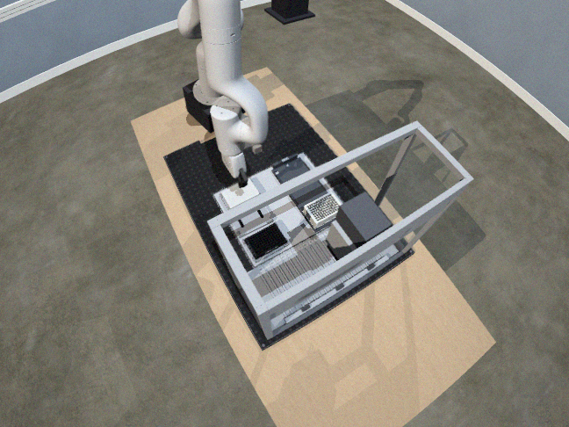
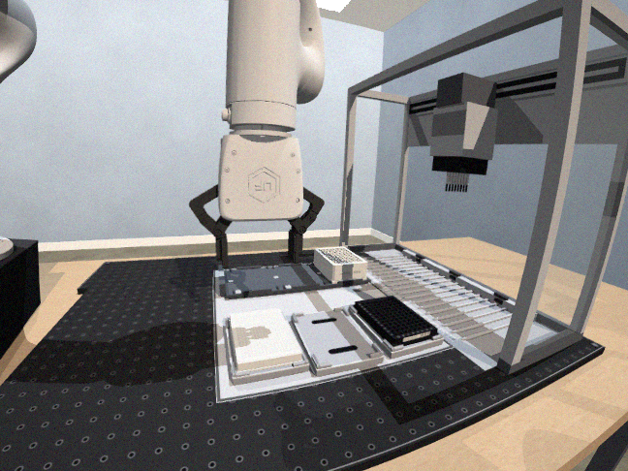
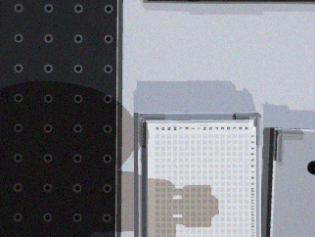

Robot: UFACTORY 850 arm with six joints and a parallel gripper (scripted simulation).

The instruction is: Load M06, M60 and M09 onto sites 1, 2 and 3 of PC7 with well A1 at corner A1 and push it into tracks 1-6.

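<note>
Now: the nest S1 140 mm below my hand. Also, from my hand: dark carrier PC7: 220 mm to the left, 130 mm below, 120 mm ahead; then black 96-well plate M06: 220 mm ahead, 120 mm below, 20 mm to the right; then nest S2: 140 mm below, 110 mm ahead, 20 mm to the right.
</note>
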